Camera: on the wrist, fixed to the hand. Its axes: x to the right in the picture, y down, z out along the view.
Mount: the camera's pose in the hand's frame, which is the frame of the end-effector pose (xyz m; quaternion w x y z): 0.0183 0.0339 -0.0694 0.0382 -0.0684 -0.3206 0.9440
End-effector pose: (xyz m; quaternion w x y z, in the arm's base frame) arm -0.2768 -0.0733 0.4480 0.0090 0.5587 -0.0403 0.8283
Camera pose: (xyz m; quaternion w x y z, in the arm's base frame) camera -0.3499 -0.1023 0.4372 0.7563 -0.2482 0.5885 0.1417
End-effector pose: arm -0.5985 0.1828 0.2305 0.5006 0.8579 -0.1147 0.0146
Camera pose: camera -0.5816 0.2233 0.2967 0.0272 -0.1051 -0.9757 0.1902
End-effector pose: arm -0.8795 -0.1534 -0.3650 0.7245 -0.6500 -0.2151 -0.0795
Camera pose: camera -0.8353 -0.2133 -0.3925 0.0107 0.3029 -0.3785 -0.8745
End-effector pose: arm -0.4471 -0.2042 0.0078 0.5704 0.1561 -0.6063 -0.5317
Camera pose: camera -0.3789 -0.2381 0.0303 0.3400 -0.7758 -0.3170 0.4266
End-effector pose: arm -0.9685 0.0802 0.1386 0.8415 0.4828 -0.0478 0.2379
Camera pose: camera -0.9778 0.1589 0.1343 0.1747 0.0080 0.7436 -0.6454
